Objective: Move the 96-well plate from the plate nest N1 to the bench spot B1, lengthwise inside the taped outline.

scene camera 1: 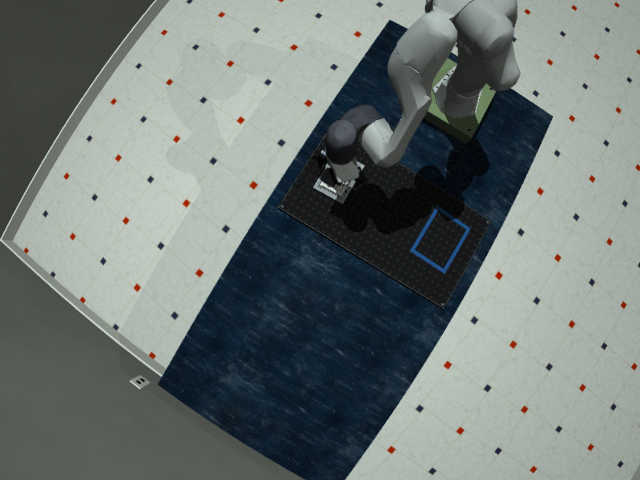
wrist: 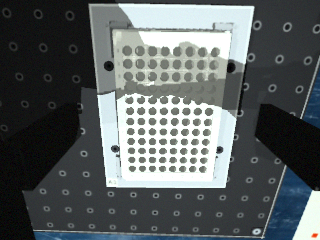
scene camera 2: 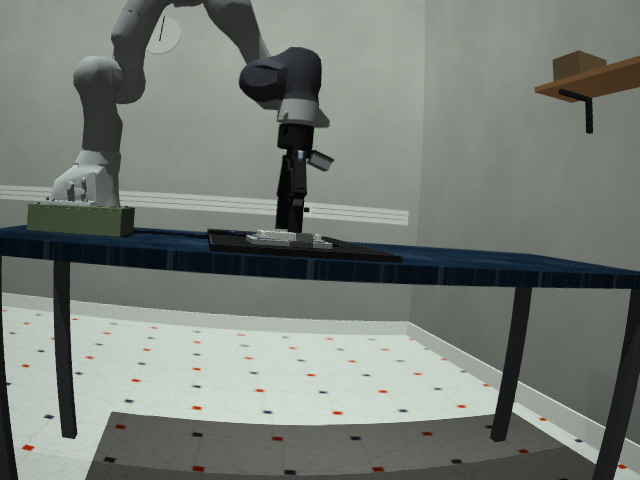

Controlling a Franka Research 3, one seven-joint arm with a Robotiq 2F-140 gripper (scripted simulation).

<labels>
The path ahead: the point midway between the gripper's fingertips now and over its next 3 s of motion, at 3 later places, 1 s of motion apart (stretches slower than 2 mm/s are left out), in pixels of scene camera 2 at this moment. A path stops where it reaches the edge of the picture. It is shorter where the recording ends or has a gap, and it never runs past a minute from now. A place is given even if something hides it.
My gripper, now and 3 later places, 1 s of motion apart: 287, 230; 288, 232; 291, 211; 286, 209
</labels>
